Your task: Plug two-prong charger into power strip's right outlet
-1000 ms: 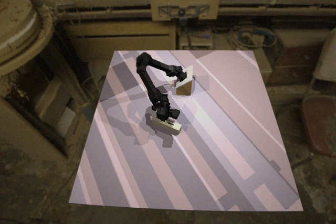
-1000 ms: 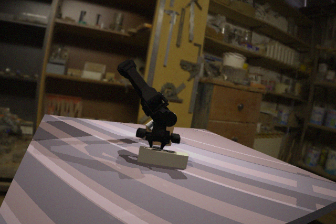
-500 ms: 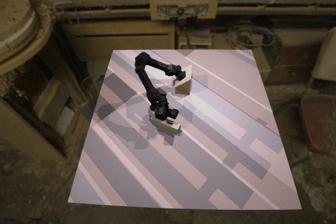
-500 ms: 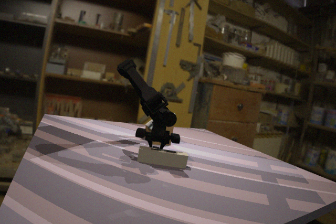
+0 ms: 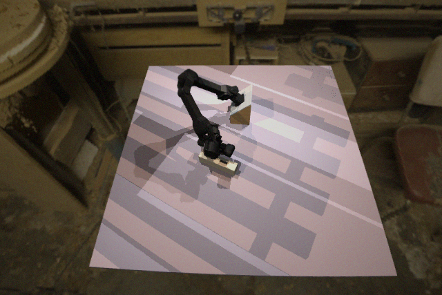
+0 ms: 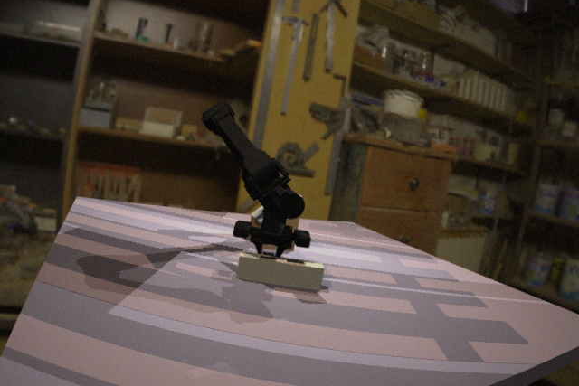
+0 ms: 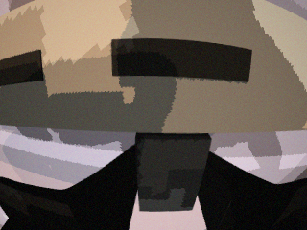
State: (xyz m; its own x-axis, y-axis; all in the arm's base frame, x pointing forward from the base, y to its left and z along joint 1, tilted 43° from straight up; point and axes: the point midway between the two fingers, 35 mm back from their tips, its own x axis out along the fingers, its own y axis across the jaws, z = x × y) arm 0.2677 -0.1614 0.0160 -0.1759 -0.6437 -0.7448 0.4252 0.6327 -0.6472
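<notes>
Right now the black two-prong charger is 2 cm ahead of my gripper tip, 1 cm to the right of it and 1 cm above it.
</notes>
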